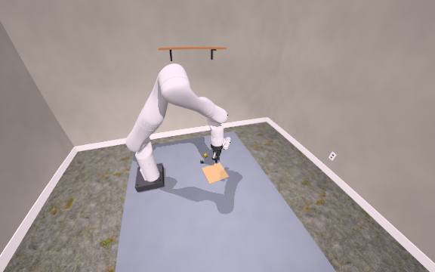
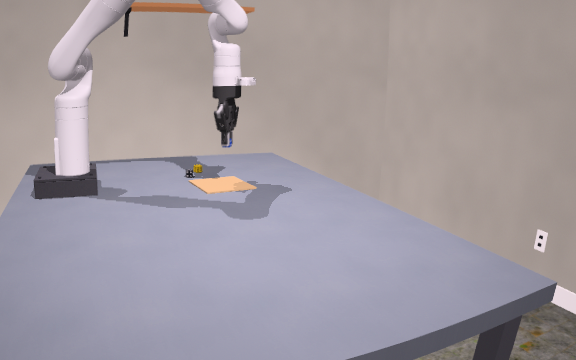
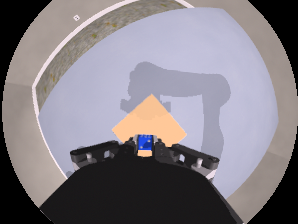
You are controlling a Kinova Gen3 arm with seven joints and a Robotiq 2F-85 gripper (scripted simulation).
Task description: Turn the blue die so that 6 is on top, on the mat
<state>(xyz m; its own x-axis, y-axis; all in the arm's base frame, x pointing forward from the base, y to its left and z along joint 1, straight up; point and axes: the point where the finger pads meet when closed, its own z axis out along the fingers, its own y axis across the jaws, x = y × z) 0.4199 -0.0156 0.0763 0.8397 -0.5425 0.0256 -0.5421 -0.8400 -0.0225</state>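
Right now the mat is 12 cm below my hand and 1 cm behind it. Round my hand: black die (12 cm to the left, 12 cm below, 8 cm behind); yellow die (18 cm to the left, 12 cm below, 5 cm behind); blue die (1 cm below).
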